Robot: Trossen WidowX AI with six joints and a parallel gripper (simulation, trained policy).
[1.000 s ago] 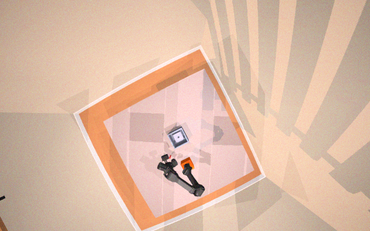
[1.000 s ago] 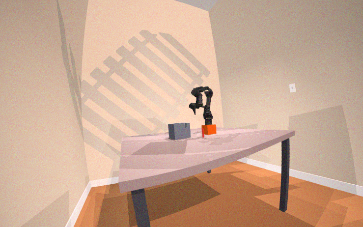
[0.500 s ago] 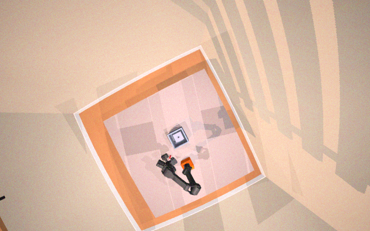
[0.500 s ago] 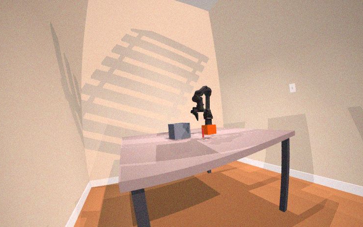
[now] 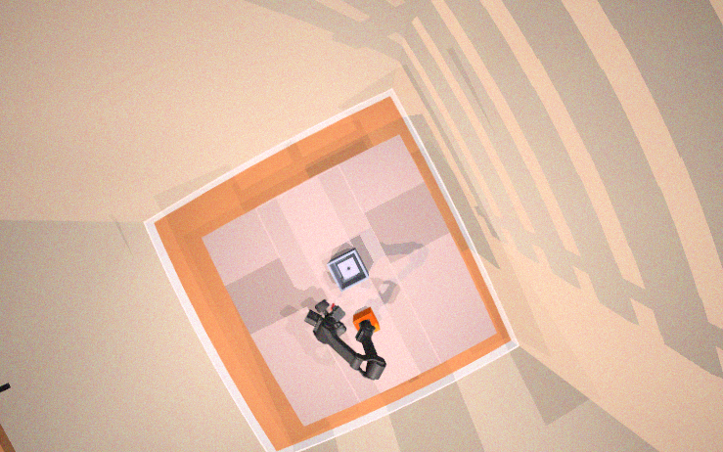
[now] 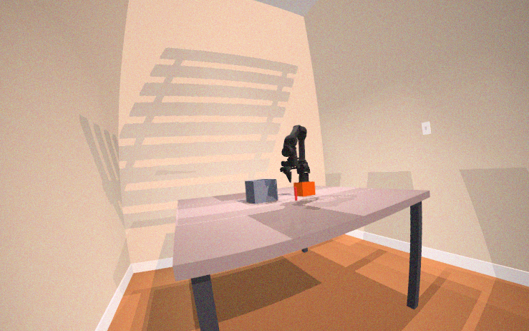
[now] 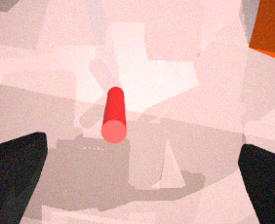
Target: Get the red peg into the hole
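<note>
My gripper tip is 7 cm above the red peg, 1 cm to the right of it and 1 cm short of it. Round my gripper tip: plate (17 cm ahead, 16 cm to the right, 7 cm below).
</note>
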